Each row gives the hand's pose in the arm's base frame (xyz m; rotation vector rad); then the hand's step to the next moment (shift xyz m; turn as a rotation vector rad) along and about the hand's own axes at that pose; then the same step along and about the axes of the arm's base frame.
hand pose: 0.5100 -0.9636 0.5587 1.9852 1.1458 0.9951
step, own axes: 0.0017 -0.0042 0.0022 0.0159 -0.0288 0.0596
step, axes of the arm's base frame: 0.0007 0.0030 -0.0040 0.0437 0.0176 -0.0492
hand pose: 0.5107 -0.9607 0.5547 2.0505 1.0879 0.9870
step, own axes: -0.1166 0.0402 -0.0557 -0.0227 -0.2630 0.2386
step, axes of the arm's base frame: -0.0745 -0.1106 0.0231 0.0811 0.0663 -0.3401
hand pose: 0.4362 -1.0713 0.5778 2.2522 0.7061 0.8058
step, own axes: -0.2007 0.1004 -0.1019 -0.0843 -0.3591 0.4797
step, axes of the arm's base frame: -0.1784 -0.1582 0.0624 0.1821 -0.0029 -0.5771
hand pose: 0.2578 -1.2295 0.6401 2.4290 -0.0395 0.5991
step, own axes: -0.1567 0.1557 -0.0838 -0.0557 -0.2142 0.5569
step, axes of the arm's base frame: -0.2013 -0.0938 0.0806 0.2147 -0.1611 -0.5358
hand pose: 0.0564 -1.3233 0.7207 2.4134 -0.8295 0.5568
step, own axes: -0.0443 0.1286 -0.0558 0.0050 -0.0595 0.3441
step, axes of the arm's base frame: -0.1279 -0.0343 0.0639 0.1136 -0.1660 -0.2855
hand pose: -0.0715 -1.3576 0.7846 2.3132 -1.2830 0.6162
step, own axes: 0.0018 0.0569 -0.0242 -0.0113 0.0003 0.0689
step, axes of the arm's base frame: -0.0524 -0.0153 0.0290 0.0064 -0.0309 -0.0623
